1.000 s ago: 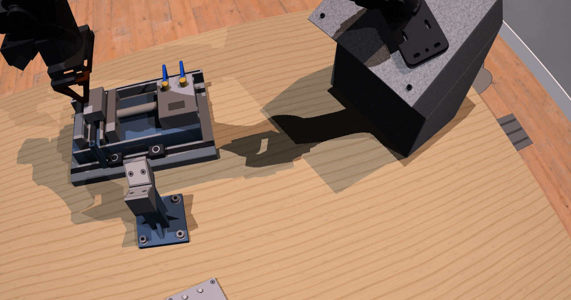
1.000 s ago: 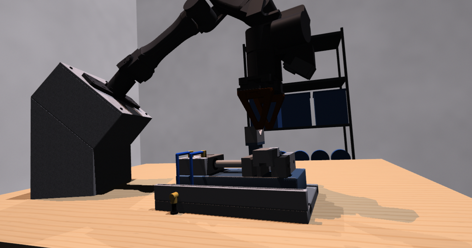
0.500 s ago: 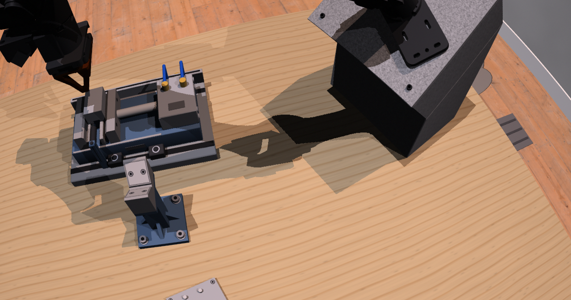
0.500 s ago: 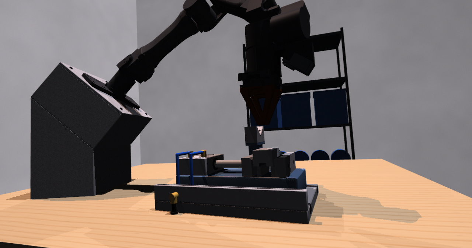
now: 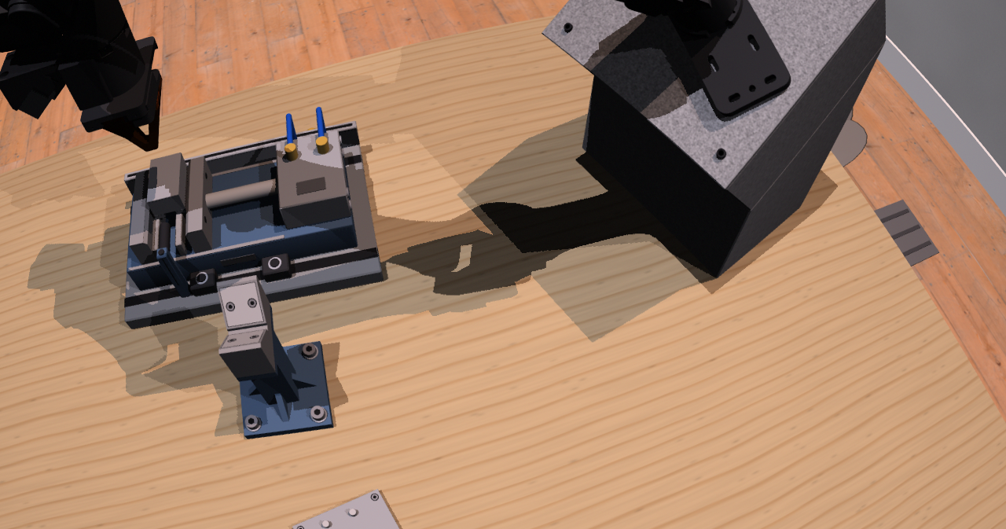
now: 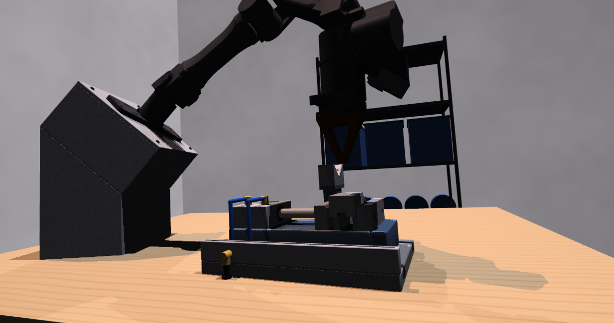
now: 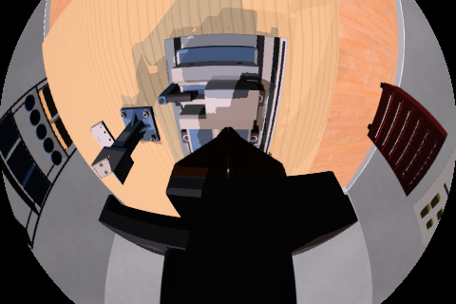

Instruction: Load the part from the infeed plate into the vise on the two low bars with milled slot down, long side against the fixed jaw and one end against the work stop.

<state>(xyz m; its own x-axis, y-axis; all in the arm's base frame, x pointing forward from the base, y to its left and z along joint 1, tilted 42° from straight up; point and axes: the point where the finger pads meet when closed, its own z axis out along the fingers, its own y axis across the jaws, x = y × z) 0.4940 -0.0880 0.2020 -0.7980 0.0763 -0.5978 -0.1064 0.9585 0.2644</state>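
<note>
Right now the grey part is 80 mm below my hand. Round my hand: moving jaw 30 mm behind, 10 mm to the left, 90 mm below; work stop rod 60 mm to the left, 80 mm below; fixed jaw 30 mm ahead, 20 mm to the left, 90 mm below.
</note>
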